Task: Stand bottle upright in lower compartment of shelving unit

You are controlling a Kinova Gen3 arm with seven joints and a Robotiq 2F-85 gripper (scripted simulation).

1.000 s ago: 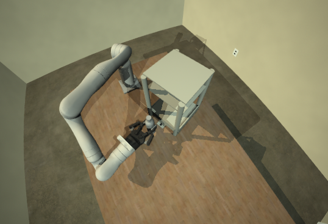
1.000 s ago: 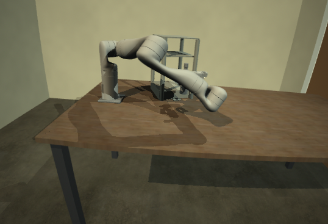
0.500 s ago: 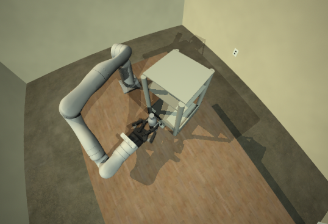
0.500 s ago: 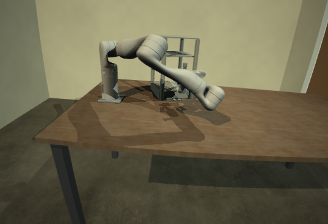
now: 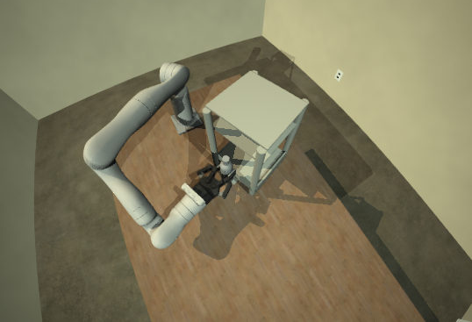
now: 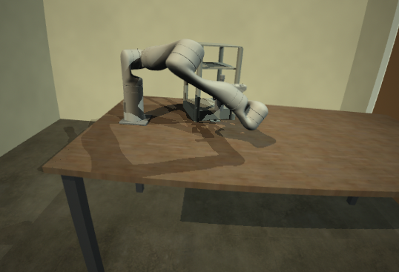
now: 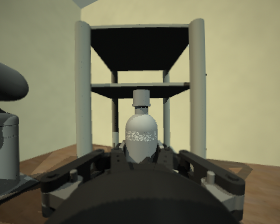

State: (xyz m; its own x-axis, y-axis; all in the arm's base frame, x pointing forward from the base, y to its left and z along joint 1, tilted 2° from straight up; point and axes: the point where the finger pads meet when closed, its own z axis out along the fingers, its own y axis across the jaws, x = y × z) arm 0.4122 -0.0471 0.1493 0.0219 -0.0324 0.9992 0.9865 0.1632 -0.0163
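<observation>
The shelving unit lies 3 cm behind my hand, 15 cm to the left of it and 3 cm above it. The rest, counted from my hand: grey bottle (2 cm above).
</observation>
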